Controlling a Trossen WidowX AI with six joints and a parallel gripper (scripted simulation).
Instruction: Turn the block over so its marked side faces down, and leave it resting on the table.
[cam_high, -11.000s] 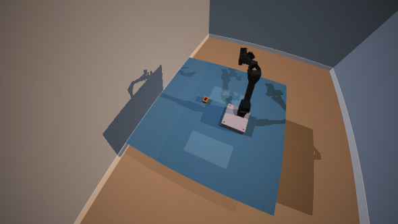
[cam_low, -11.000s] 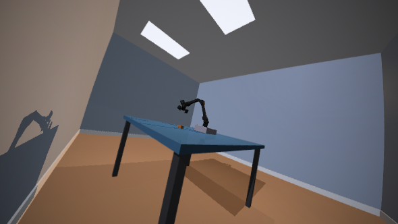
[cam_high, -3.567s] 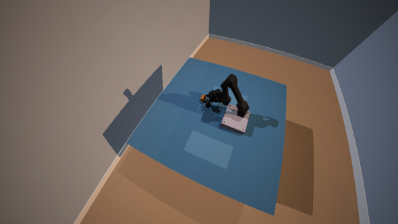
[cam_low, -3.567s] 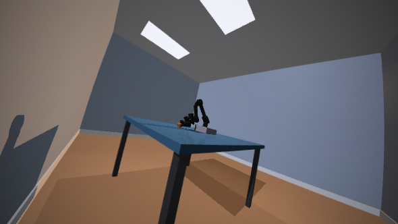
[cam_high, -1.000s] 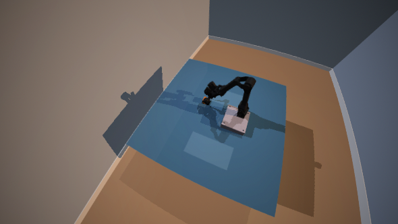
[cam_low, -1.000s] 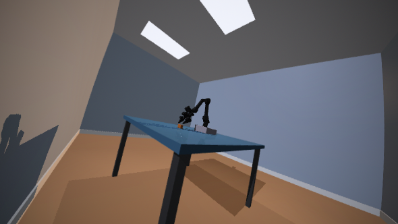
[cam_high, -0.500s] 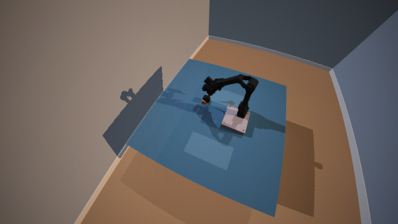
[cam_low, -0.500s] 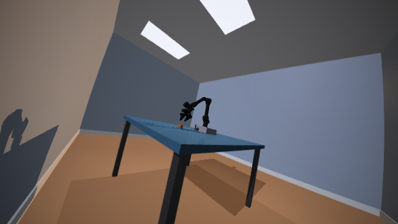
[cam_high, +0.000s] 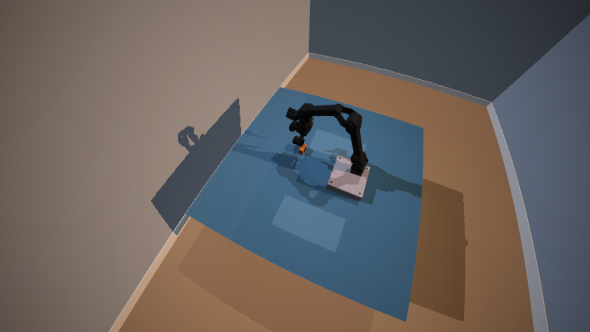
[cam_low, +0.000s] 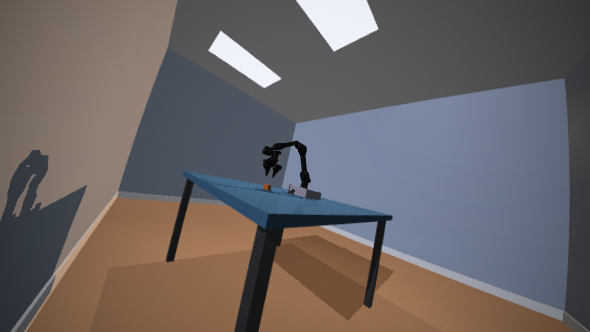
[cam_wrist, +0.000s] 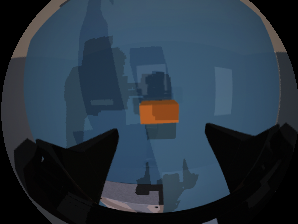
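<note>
My gripper tip is now 9 cm above the orange block and 1 cm past it.
</note>
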